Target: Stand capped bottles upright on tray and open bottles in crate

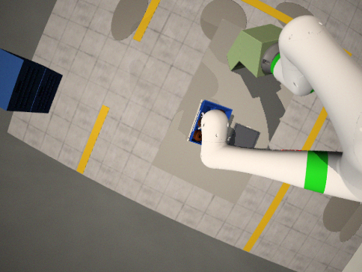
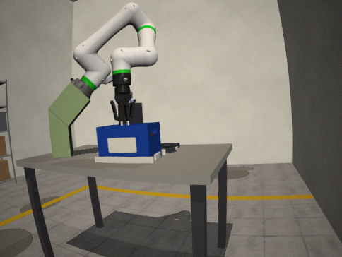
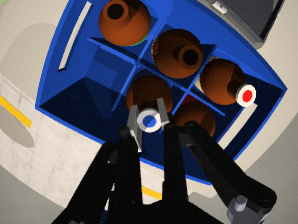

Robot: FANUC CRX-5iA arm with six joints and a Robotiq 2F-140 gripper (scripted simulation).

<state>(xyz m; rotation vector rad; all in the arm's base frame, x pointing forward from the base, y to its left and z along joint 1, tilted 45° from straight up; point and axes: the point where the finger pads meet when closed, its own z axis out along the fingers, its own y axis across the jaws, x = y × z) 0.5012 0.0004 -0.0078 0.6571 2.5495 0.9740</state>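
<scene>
Right now the bottle is 70 mm below my hand. The rest, counted from my hand: crate: 80 mm below, 40 mm to the left, 20 mm behind; then tray: 320 mm to the left, 150 mm below, 100 mm behind.
</scene>
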